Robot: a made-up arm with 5 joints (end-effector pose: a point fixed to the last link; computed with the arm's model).
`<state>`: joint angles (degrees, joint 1 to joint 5).
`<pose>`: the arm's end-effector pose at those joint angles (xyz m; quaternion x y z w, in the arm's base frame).
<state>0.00 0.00 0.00 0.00 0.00</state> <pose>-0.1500 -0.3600 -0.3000 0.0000 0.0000 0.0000 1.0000</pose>
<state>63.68 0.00 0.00 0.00 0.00</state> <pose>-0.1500 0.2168 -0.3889 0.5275 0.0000 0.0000 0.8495</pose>
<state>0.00 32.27 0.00 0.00 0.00</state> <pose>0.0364 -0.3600 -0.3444 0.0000 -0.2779 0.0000 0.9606</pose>
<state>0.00 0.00 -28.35 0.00 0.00</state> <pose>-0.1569 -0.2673 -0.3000 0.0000 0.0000 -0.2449 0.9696</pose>
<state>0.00 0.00 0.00 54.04 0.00</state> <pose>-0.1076 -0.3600 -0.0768 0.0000 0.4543 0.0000 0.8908</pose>
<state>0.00 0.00 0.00 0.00 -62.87</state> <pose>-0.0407 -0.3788 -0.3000 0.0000 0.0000 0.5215 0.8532</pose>
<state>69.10 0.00 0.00 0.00 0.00</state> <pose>-0.1500 0.2639 -0.3661 0.5671 0.0000 0.0000 0.8236</pose>
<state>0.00 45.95 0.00 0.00 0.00</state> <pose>0.1174 -0.3600 -0.3308 0.0000 -0.3903 0.0000 0.9207</pose>
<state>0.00 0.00 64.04 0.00 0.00</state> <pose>0.0051 -0.4881 -0.3000 0.0000 0.0000 0.5302 0.8479</pose>
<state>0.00 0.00 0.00 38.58 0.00</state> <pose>-0.1413 -0.3600 -0.1351 0.0000 0.3303 0.0000 0.9439</pose>
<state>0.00 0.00 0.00 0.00 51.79</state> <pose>-0.1862 -0.2745 -0.3000 0.0000 0.0000 -0.4367 0.8996</pose>
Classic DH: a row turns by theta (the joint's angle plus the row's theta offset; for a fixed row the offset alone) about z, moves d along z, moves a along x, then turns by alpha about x. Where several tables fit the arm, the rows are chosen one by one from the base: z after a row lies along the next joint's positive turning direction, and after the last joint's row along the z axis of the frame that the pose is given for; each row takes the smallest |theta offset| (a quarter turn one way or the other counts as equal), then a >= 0, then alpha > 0; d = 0 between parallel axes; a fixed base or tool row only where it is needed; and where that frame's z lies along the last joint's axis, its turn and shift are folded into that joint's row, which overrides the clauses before.
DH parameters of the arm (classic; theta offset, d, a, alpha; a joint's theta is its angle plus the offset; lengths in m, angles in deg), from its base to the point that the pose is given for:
base (fixed): 90 0.12 0 90
joint 1: -90 0.02 0.12 90
joint 2: 90 0.3 0.01 -90
joint 3: 0 -0.23 0.06 -90
joint 4: 0 0.02 -0.17 -90
joint 5: -48.81 0 -0.1063 180
tool (fixed): -48.81 -0.07 0 0

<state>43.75 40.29 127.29 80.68 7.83</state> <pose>0.0771 -0.1790 -0.1403 -0.5656 -0.0610 0.4194 0.7075</pose>
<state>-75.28 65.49 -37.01 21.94 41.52</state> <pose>0.1271 -0.3776 0.1876 -0.1921 -0.5205 -0.2636 0.7891</pose>
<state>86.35 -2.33 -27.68 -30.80 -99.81</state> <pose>0.0247 0.4283 -0.2522 0.3695 -0.4657 0.3478 0.7250</pose>
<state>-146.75 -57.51 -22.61 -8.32 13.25</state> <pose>-0.3581 0.1405 0.3945 -0.8742 -0.1427 -0.4529 0.1015</pose>
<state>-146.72 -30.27 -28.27 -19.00 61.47</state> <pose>-0.2818 -0.0648 0.5440 -0.7250 -0.6468 -0.2244 0.0746</pose>
